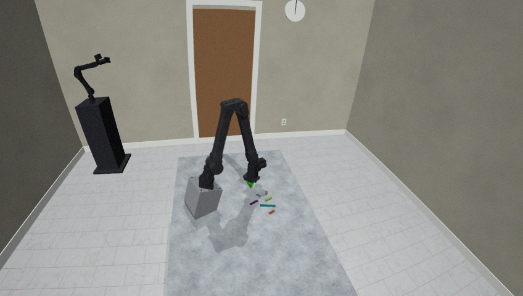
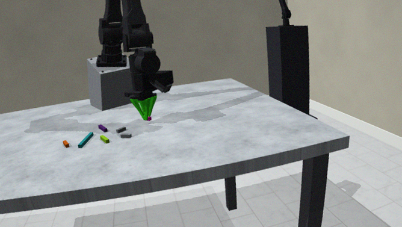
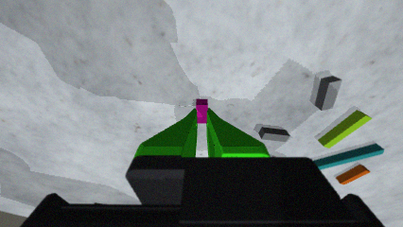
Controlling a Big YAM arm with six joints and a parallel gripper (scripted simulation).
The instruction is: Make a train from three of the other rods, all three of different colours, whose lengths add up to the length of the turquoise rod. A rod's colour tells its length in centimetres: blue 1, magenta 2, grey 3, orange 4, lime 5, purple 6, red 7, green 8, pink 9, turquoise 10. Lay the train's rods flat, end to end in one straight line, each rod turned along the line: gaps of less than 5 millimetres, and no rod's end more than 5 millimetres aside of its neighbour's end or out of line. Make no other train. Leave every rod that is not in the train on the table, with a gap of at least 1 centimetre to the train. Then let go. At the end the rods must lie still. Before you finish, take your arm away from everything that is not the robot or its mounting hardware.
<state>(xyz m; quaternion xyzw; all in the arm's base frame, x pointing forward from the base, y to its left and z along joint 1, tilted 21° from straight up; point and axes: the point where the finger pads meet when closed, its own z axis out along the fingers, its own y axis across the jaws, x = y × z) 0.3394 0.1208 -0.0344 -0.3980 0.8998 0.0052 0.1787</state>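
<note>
My hand is right at the magenta rod. The rest, counted from my hand: purple rod (140 mm to the right, 20 mm below); then turquoise rod (180 mm to the right, 80 mm ahead, 20 mm below); then lime rod (130 mm to the right, 100 mm ahead, 20 mm below).
</note>
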